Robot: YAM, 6 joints.
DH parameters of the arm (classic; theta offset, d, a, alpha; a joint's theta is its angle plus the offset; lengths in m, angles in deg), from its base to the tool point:
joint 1: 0 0.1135 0.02 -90
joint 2: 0 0 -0.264 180
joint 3: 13.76 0 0.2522 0
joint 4: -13.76 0 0.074 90
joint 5: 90 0 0 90
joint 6: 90 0.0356 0 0
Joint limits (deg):
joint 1: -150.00..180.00
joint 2: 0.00..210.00
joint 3: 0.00..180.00
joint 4: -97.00..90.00
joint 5: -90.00..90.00
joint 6: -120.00..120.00
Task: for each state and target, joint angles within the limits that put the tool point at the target. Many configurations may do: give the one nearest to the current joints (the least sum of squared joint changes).
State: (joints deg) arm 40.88 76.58 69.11 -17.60 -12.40 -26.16
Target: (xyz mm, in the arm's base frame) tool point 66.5 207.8 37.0
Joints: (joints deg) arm 69.76 108.64 34.63 -22.11 -15.48 -26.16
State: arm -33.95 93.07 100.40 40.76 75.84 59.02
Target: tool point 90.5 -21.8 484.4
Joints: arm 8.92 43.05 59.59 40.48 87.34 59.02
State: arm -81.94 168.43 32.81 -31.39 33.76 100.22
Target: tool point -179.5 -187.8 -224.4
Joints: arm -129.06 178.14 77.76 -12.40 36.24 100.22
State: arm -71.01 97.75 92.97 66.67 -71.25 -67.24
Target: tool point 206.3 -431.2 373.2
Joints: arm -68.33 121.67 102.75 59.61 -65.97 -67.24
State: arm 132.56 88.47 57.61 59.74 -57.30 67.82
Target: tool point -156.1 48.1 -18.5
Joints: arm 152.46 129.25 13.29 42.63 -56.07 67.82
